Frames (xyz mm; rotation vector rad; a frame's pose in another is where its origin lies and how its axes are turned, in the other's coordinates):
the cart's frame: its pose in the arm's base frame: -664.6 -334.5 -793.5 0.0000 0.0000 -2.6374
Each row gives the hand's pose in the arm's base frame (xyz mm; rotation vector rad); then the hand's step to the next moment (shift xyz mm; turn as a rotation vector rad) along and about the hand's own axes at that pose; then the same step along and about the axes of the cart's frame.
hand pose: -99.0 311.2 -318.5 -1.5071 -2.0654 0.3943
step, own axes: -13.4 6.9 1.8 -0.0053 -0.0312 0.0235
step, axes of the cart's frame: -1.5 12.5 -8.6 0.0388 -0.0062 -0.0037
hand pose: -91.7 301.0 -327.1 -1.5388 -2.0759 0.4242
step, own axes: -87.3 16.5 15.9 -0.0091 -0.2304 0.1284
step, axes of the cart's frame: 16.9 78.7 -40.8 0.2567 -0.0590 0.0159
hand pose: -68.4 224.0 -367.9 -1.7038 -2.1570 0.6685
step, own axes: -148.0 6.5 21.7 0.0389 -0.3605 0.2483
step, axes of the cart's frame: 43.9 142.3 -15.4 0.4132 -0.1485 -0.0173
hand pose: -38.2 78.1 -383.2 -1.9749 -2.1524 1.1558
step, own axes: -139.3 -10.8 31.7 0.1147 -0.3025 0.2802
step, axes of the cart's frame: 60.8 121.0 46.8 0.3743 -0.1792 -0.1049
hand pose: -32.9 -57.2 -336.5 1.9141 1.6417 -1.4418
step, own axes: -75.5 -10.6 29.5 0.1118 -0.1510 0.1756
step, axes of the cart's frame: 44.4 48.5 48.6 0.2043 -0.1087 -0.1121
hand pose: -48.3 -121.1 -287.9 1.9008 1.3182 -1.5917
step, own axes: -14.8 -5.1 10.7 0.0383 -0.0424 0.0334
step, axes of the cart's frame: 14.1 5.6 11.4 0.0423 -0.0391 -0.0326
